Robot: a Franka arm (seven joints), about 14 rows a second.
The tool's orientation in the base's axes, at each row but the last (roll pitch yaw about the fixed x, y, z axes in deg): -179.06, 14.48, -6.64; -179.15, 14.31, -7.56; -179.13, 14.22, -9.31; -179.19, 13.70, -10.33; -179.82, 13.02, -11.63; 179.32, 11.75, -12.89; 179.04, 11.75, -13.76; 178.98, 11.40, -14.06; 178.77, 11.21, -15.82
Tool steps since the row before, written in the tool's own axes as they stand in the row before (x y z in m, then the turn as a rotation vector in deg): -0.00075, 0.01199, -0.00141, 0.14, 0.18, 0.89; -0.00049, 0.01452, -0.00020, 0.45, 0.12, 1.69; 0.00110, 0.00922, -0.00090, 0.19, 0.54, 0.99; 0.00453, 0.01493, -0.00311, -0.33, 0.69, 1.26; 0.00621, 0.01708, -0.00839, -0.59, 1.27, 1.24; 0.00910, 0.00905, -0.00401, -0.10, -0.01, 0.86; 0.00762, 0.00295, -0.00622, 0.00, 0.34, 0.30; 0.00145, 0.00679, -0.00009, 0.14, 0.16, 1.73; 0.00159, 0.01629, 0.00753, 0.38, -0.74, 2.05
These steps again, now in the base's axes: -0.00181, -0.01188, 0.00136, -0.11, -0.15, -0.90; -0.00238, -0.01433, 0.00011, 0.01, -0.10, -1.75; -0.00026, -0.00931, 0.00047, -0.15, -0.51, -1.01; 0.00232, -0.01564, 0.00174, -0.73, -0.55, -1.16; 0.00432, -0.01835, 0.00672, -1.09, -1.07, -1.08; 0.00749, -0.01095, 0.00218, -0.27, 0.06, -0.82; 0.00781, -0.00484, 0.00459, -0.14, -0.32, -0.29; -0.00023, -0.00694, -0.00008, -0.24, -0.14, -1.72; -0.00433, -0.01587, -0.00735, 0.16, 0.68, -2.10
